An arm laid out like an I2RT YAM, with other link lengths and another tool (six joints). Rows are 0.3 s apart.
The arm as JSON. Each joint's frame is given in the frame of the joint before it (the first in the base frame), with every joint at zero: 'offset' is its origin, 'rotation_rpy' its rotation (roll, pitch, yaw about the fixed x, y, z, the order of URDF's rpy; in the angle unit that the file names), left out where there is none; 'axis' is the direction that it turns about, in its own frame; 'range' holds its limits. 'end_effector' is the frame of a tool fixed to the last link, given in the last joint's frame.
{
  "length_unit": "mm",
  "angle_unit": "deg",
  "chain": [
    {
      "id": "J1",
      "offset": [
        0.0,
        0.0,
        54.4
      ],
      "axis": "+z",
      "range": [
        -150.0,
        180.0
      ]
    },
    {
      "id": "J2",
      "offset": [
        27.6,
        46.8,
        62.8
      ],
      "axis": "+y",
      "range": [
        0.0,
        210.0
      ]
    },
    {
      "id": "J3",
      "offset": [
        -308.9,
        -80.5,
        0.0
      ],
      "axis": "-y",
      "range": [
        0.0,
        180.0
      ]
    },
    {
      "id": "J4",
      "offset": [
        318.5,
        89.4,
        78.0
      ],
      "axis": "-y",
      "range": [
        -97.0,
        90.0
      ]
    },
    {
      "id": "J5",
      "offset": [
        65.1,
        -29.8,
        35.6
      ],
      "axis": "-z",
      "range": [
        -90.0,
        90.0
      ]
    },
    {
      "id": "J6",
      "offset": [
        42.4,
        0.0,
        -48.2
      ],
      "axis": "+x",
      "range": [
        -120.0,
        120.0
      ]
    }
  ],
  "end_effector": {
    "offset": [
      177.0,
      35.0,
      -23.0
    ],
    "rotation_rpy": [
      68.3,
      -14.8,
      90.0
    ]
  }
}
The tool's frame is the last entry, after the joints.
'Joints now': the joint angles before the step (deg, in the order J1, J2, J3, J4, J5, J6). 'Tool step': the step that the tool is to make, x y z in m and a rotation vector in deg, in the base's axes. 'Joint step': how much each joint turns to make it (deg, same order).
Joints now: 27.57, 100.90, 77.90, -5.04, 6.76, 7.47
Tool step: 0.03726, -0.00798, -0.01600, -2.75, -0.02, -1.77
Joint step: -1.55, 6.21, 5.73, -0.47, 1.37, -2.08
